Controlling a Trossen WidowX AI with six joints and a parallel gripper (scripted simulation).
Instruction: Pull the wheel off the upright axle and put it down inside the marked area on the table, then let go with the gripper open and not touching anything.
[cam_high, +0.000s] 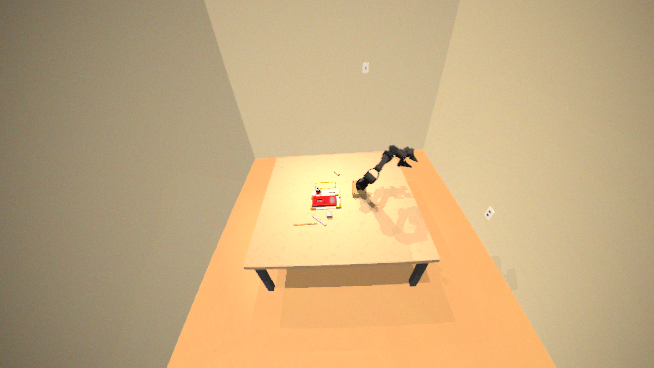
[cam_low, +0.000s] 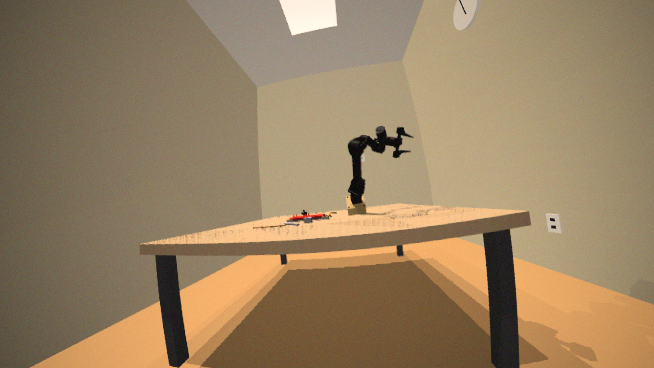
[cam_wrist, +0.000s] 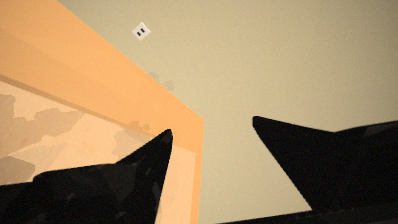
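The wheel is 720 mm ahead of my gripper tip, 200 mm to the right of it and 340 mm below it. From my gripper tip the other things lie so: grey block: 640 mm ahead, 80 mm to the left, 360 mm below; then thin stick: 830 mm ahead, 140 mm to the left, 370 mm below.
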